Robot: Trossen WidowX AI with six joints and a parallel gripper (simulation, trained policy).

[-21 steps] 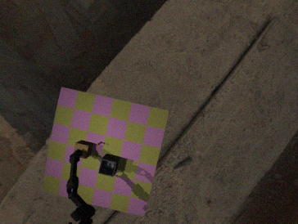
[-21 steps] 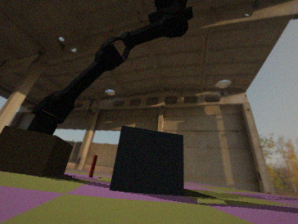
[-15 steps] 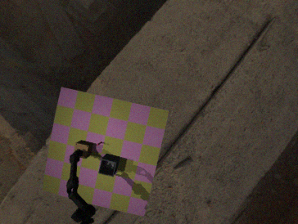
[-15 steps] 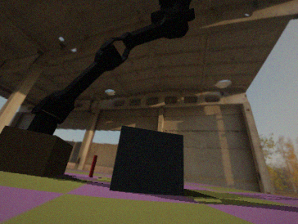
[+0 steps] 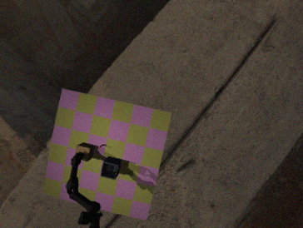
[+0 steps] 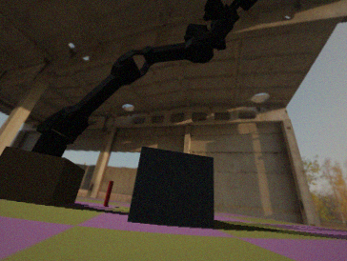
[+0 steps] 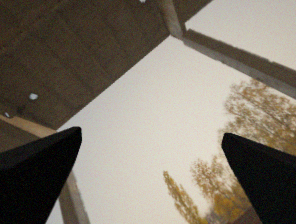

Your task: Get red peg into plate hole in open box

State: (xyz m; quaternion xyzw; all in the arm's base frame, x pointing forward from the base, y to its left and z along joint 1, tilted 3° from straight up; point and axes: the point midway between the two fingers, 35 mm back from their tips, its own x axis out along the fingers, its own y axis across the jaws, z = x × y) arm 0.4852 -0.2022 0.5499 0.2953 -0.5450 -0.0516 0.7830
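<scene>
Right now the red peg is 370 mm behind my gripper tip, 340 mm to the left of it and 640 mm below it. Also, from my gripper tip: grey plate: 180 mm behind, 170 mm to the left, 630 mm below.
</scene>
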